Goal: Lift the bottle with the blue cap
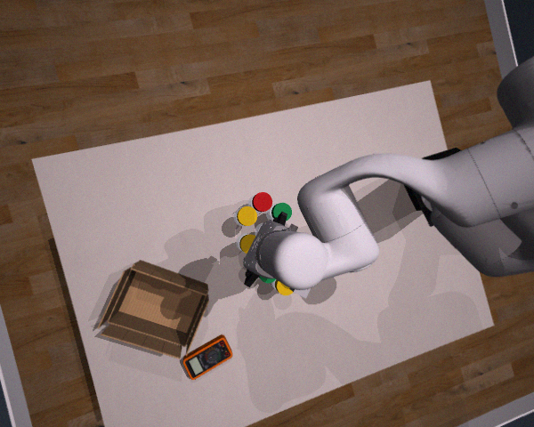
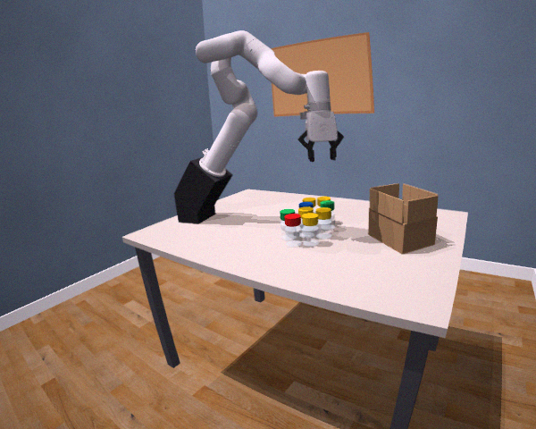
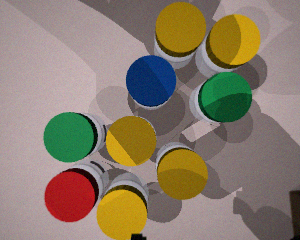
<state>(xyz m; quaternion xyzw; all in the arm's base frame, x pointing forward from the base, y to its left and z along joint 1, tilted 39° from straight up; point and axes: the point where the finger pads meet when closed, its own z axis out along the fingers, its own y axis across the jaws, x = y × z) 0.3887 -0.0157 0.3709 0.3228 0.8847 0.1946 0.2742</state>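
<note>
My hand is 25 cm above the blue-capped bottle, 11 cm past it and 4 cm to the right of it. Also, from my hand: red-capped bottle: 25 cm below, 10 cm to the right, 6 cm behind; then cardboard box: 24 cm ahead, 23 cm below, 13 cm to the left.
</note>
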